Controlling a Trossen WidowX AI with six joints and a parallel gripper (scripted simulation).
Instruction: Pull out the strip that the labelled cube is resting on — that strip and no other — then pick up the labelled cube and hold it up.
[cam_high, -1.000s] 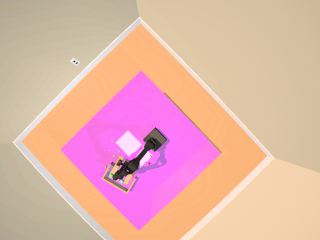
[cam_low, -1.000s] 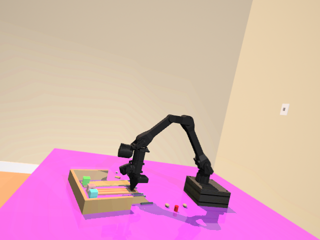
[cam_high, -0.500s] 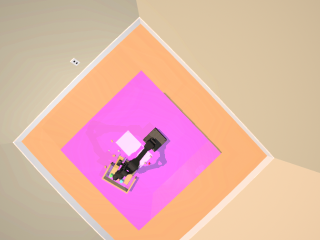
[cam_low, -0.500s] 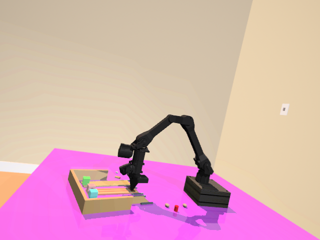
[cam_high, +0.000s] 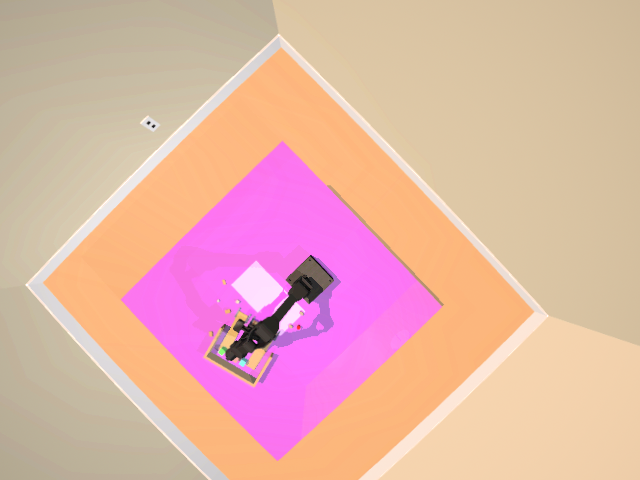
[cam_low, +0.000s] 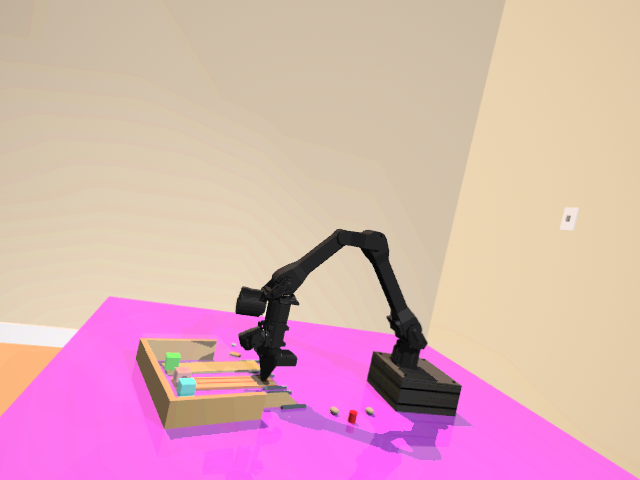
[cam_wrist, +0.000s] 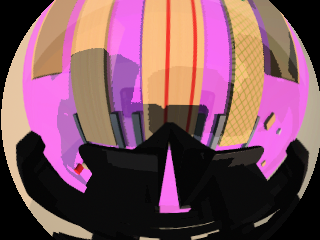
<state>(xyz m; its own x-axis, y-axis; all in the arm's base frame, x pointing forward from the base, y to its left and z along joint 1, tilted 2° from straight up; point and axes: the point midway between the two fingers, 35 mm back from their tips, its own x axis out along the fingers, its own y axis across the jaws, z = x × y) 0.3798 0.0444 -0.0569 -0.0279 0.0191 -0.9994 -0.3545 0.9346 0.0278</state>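
Right now my gripper tip is 19 cm short of the labelled cube, 7 cm to the right of it and 2 cm below it. The rest, counted from my gripper tip: red peg (19 cm behind, 14 cm to the left, 1 cm above).
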